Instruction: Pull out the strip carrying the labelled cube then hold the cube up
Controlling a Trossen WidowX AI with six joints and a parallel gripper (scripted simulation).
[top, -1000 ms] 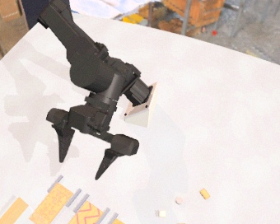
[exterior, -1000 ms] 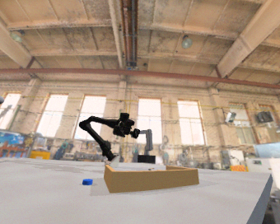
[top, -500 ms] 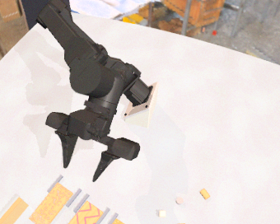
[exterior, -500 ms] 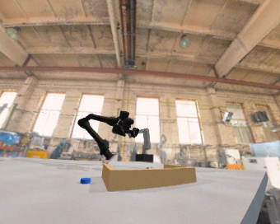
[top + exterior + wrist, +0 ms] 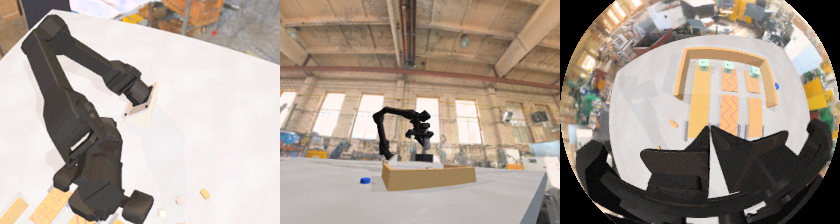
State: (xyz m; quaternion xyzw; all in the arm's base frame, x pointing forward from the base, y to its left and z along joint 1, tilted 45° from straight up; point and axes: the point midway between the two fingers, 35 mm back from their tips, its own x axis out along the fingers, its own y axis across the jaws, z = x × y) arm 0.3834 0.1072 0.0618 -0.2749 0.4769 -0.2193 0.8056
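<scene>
The yellow strip is 90 mm ahead of my gripper tip, 10 mm to the left of it and 140 mm below it. From my gripper tip the other things lie so: blue disc (90 mm ahead, 320 mm to the right, 140 mm below).
</scene>
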